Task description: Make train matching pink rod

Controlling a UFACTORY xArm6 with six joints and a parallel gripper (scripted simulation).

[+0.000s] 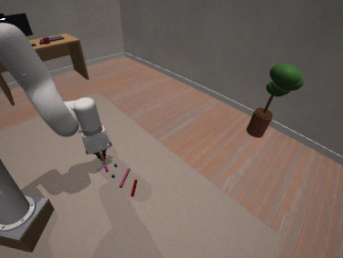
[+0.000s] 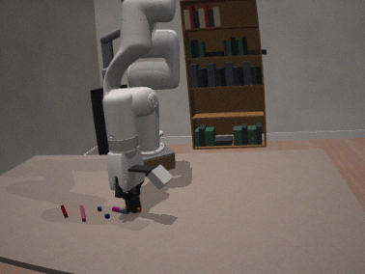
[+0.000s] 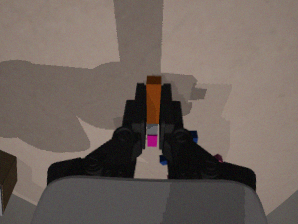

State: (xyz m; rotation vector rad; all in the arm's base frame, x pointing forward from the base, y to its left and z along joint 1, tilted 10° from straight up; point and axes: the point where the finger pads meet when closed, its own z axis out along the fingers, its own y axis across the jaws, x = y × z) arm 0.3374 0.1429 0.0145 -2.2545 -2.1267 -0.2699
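The grey rod is 4 cm to the right of my hand and 3 cm below it. Round my hand: orange rod: 2 cm below; then pink rod: 14 cm to the right, 5 cm ahead, 3 cm below; then magenta rod: 6 cm to the right, 3 cm below.
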